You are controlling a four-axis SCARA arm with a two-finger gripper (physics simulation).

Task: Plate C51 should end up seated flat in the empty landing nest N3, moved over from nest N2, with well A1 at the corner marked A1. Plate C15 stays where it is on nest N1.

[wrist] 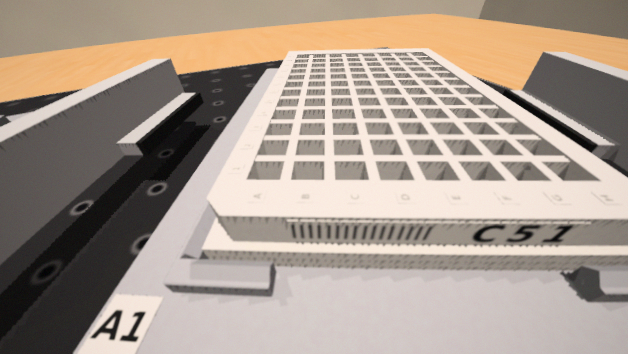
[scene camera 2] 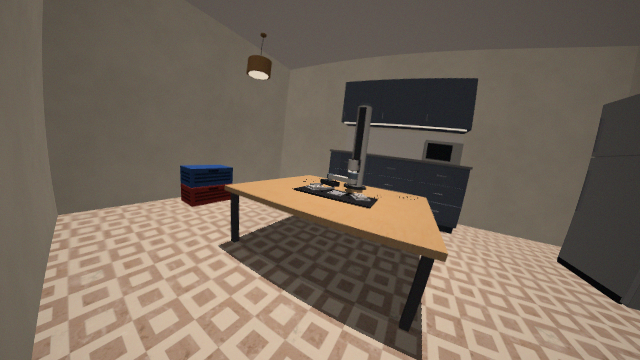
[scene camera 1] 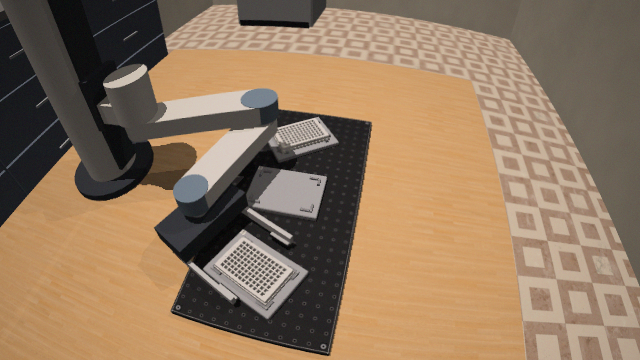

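Plate C51 (scene camera 1: 254,267) (wrist: 380,145), a white 96-well plate, lies on grey nest N2 (scene camera 1: 300,274) (wrist: 350,320) at the near end of the black board. In the wrist view its chamfered A1 corner is at the near left, beside the nest's A1 label (wrist: 120,325). My gripper (scene camera 1: 262,270) (wrist: 347,77) is open, one finger along each long side of C51, with a gap on both sides. Landing nest N3 (scene camera 1: 287,192) is bare, with corner brackets, in the middle of the board. Plate C15 (scene camera 1: 302,134) sits on nest N1 (scene camera 1: 332,142) at the far end.
The perforated black board (scene camera 1: 345,200) lies on the wooden table (scene camera 1: 425,200) (scene camera 2: 280,197). The arm's column (scene camera 1: 70,100) (scene camera 2: 366,145) stands at the table's edge, by the dark drawers (scene camera 1: 125,37). The arm's links pass above the board near N1 and N3.
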